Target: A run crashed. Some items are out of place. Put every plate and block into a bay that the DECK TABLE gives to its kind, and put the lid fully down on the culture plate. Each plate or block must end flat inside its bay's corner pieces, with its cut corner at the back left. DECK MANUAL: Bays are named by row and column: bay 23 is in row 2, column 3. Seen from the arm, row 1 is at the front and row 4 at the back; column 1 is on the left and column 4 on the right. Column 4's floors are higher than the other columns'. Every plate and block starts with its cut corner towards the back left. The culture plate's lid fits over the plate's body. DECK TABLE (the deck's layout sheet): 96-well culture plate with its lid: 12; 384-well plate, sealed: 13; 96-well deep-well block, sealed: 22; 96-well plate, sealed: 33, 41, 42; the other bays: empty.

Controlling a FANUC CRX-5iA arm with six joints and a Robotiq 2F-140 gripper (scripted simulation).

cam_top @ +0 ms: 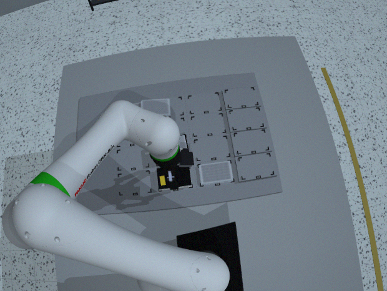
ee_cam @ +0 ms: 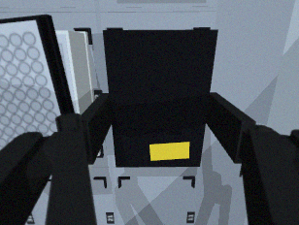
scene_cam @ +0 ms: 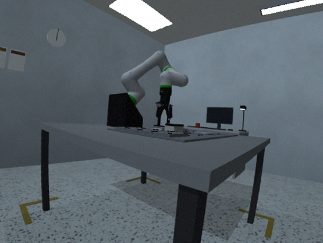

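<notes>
Now: hand 2 cm above the black lid. From my hand the other things lie so: culture plate (5 cm below); deep-well block (11 cm ahead, 3 cm below, 1 cm to the left); dark-sided plate (11 cm ahead, 1 cm to the left).
</notes>
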